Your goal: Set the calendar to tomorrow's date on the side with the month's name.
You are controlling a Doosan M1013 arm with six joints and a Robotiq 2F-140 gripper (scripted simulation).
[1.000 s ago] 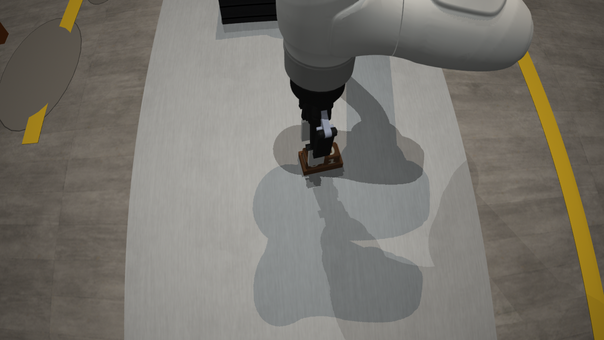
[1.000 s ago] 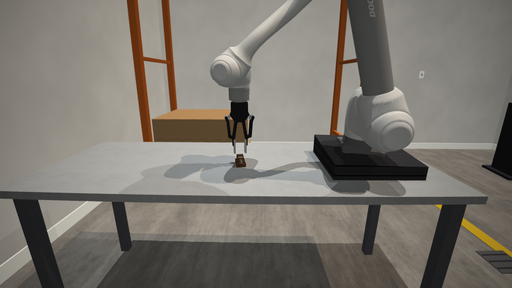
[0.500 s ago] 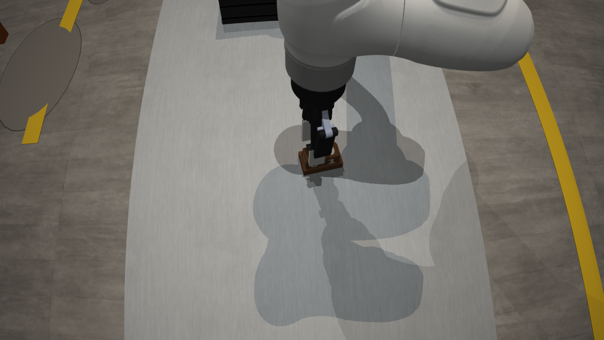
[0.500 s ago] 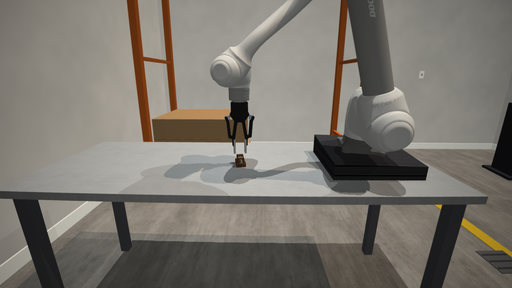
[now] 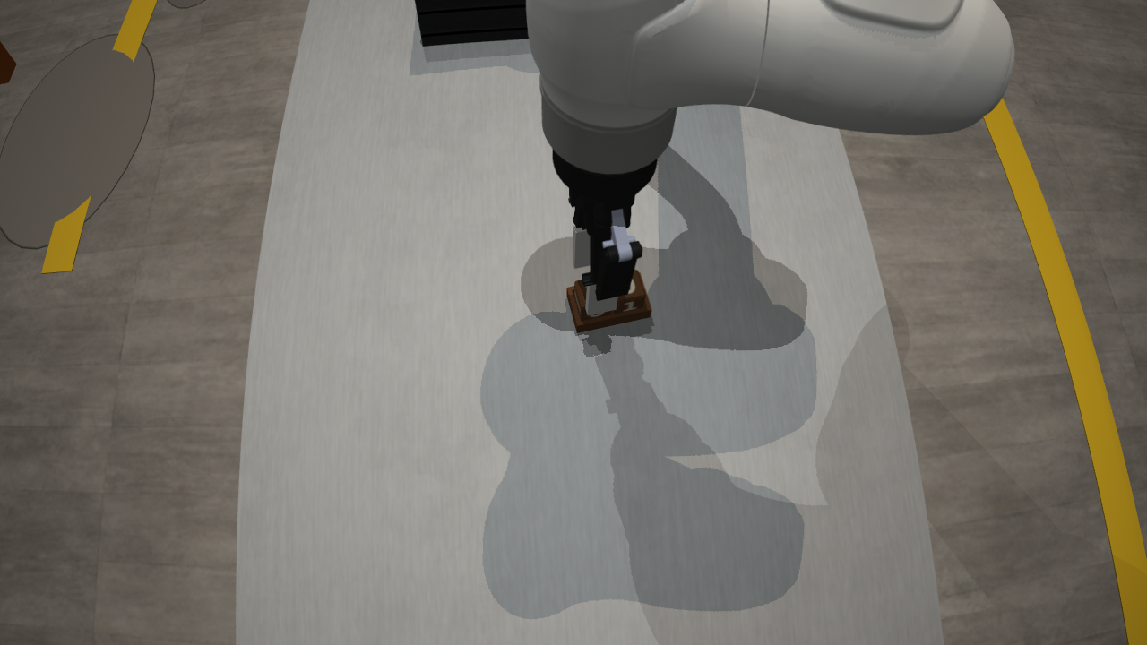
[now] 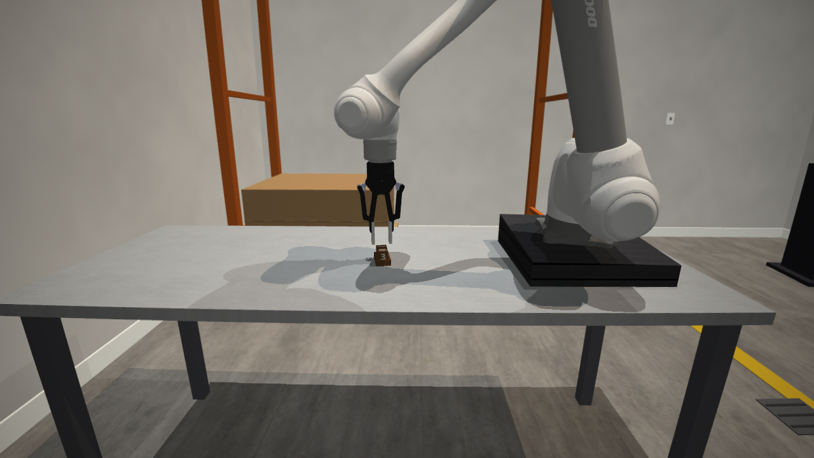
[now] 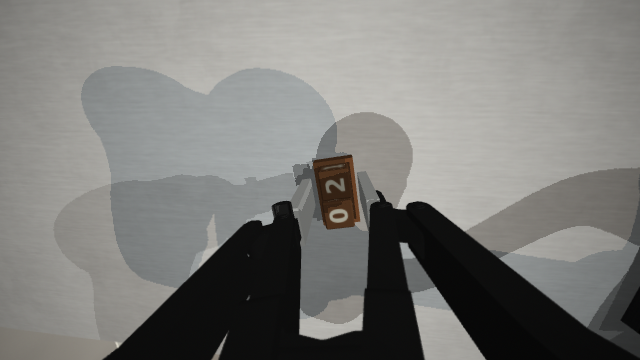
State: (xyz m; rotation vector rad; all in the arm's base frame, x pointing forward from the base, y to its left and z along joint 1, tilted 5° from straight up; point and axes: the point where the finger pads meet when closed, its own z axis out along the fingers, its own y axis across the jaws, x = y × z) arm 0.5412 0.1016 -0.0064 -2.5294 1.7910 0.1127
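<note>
Right now my hand is 7 cm above the brown calendar tray, 2 cm to the right of it and 1 cm past it.
</note>
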